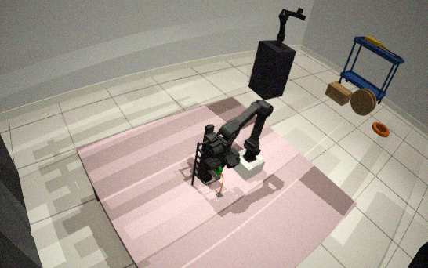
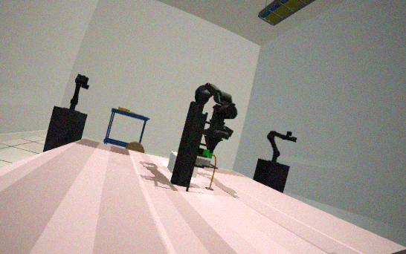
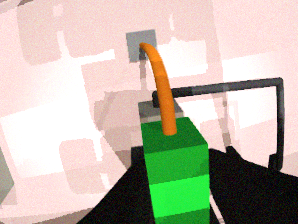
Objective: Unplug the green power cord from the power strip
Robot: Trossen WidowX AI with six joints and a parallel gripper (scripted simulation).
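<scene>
Now: gripper tip 1 cm short of the green plug and 3 cm to the left of it.
</scene>
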